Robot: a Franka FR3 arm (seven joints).
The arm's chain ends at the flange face. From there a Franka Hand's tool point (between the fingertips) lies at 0.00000 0.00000 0.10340 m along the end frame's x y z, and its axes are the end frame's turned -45 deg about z.
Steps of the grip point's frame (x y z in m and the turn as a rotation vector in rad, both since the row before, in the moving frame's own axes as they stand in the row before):
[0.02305 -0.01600 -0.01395 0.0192 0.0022 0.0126]
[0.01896 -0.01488 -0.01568 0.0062 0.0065 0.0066]
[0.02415 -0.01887 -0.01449 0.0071 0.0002 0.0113]
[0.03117 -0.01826 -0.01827 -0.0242 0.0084 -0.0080]
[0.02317 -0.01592 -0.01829 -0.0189 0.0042 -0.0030]
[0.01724 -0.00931 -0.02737 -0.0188 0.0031 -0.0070]
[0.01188 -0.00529 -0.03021 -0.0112 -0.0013 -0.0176]
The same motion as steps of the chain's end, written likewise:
[0.00622 -0.02604 -0.01393 0.0151 -0.0120 0.0126]
[0.00286 -0.02300 -0.01568 0.0090 0.0002 0.0066]
[0.00423 -0.02988 -0.01449 0.0052 -0.0049 0.0113]
[0.00674 -0.03610 -0.01824 -0.0112 0.0231 -0.0080]
[0.00344 -0.02871 -0.01827 -0.0104 0.0163 -0.0030]
[0.00400 -0.01992 -0.02735 -0.0111 0.0155 -0.0070]
[0.00393 -0.01305 -0.03020 -0.0088 0.0070 -0.0176]

